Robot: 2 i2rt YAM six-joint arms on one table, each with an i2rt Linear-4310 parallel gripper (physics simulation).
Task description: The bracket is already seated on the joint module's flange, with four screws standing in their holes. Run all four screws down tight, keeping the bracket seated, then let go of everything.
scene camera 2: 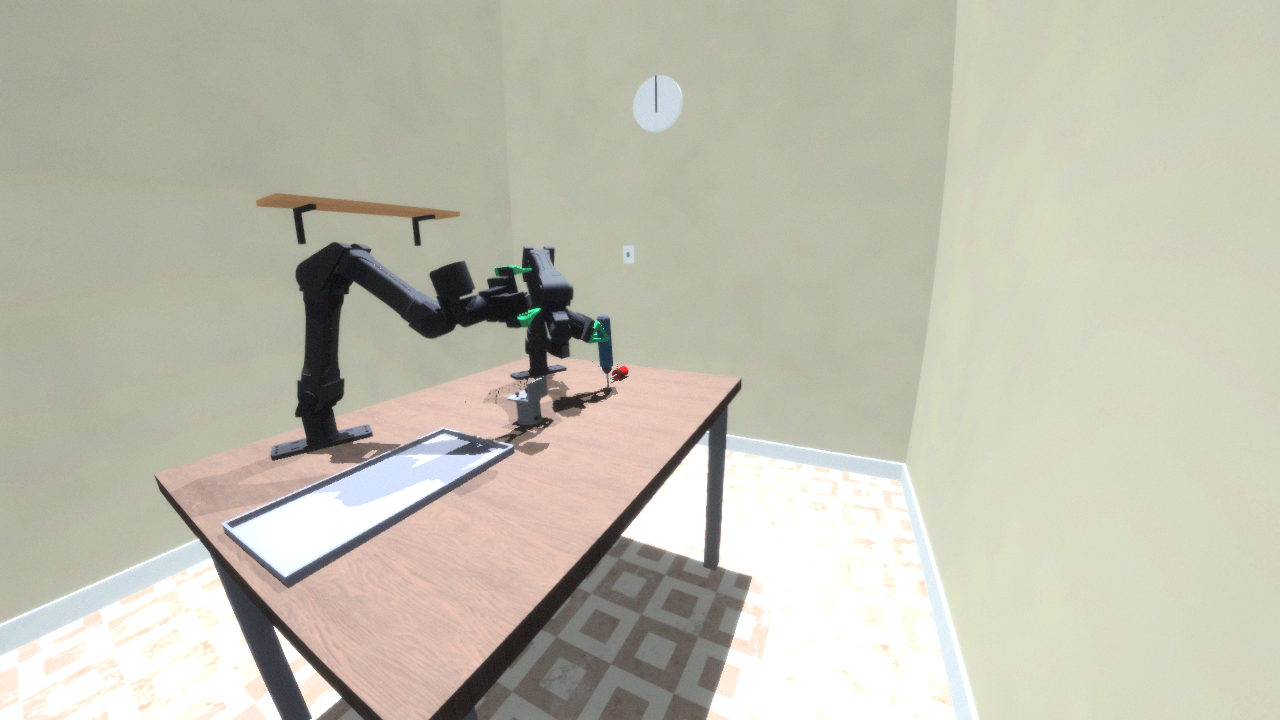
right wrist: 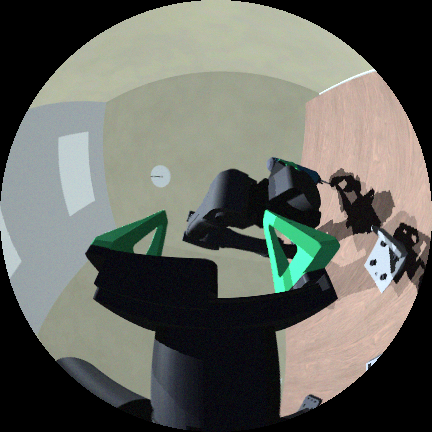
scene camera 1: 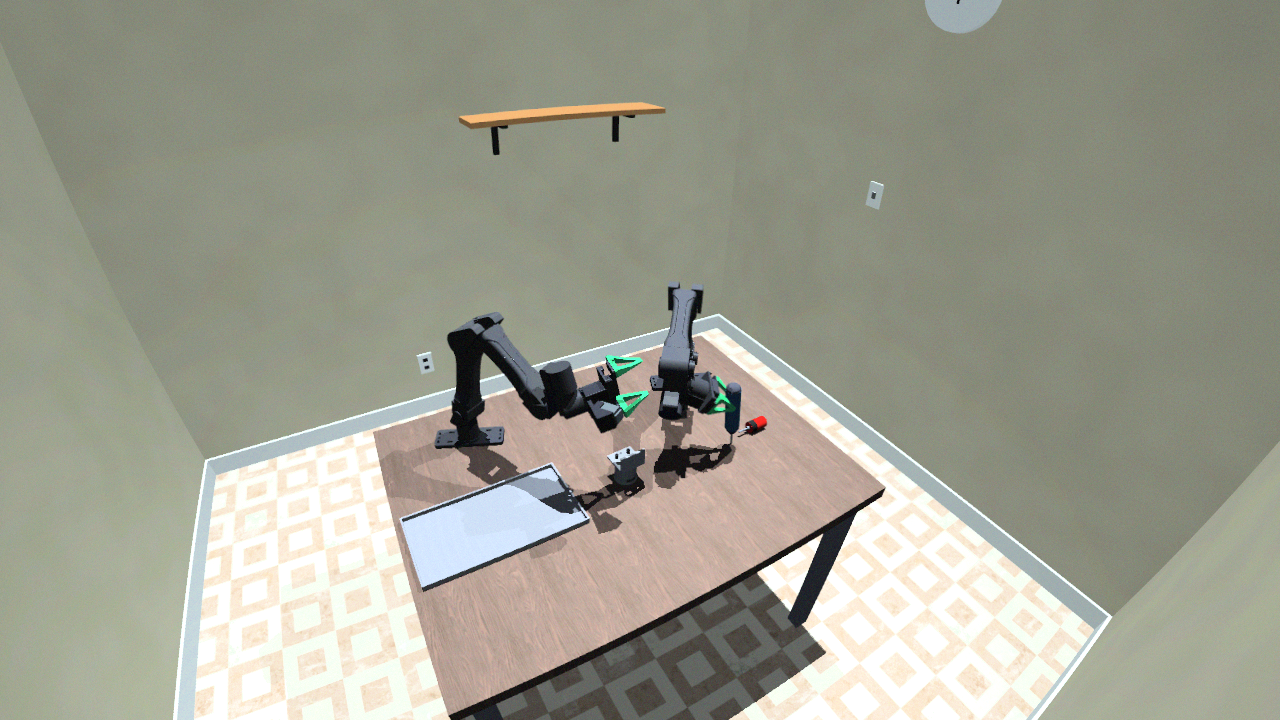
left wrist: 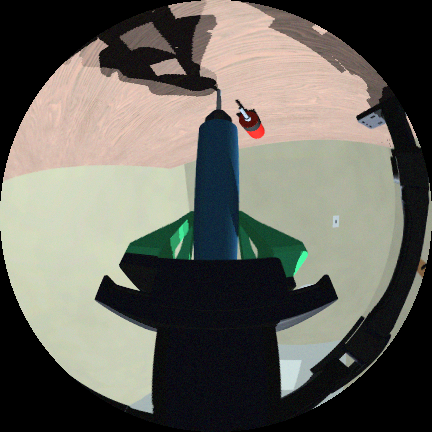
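Where they show: left gripper, fingertip midpoint: (scene camera 2: 605, 337) (scene camera 1: 733, 404) (left wrist: 215, 216); right gripper, fingertip midpoint: (scene camera 2: 534, 289) (right wrist: 214, 215) (scene camera 1: 644, 376); left arm's base, origin of the base link: (scene camera 2: 539, 373) (right wrist: 296, 251); right arm's base, origin of the base link: (scene camera 2: 324, 442) (scene camera 1: 470, 438).
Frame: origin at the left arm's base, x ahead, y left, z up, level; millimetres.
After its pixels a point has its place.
My left gripper (scene camera 1: 722, 395) @(x 327, y 68, z 163 mm) is shut on a dark blue screwdriver (scene camera 1: 732, 407), held upright with its tip down close to the table; it also shows in the left wrist view (left wrist: 215, 189) @(x 322, y 49, z 140 mm). A small red-handled tool (scene camera 1: 757, 423) @(x 263, y 178, z 30 mm) lies on the table just right of the tip, also seen in the left wrist view (left wrist: 250, 122) @(x 261, y 152, z 26 mm). The grey bracket on the joint module (scene camera 1: 625, 465) @(x 444, y -234, z 85 mm) stands at the table's middle, left of the screwdriver; the right wrist view shows its plate with holes (right wrist: 383, 259) @(x 402, y -227, z 66 mm). The screws are too small to tell. My right gripper (scene camera 1: 627, 383) @(x 398, y -187, z 323 mm) is open and empty, hovering above the bracket.
A flat grey tray (scene camera 1: 490, 522) @(x 534, y -577, z 4 mm) lies on the table left of the bracket. The right arm's base (scene camera 1: 469, 436) @(x 246, y -656, z 34 mm) stands at the back left, the left arm's base behind the left gripper. The table's right edge is near the red tool.
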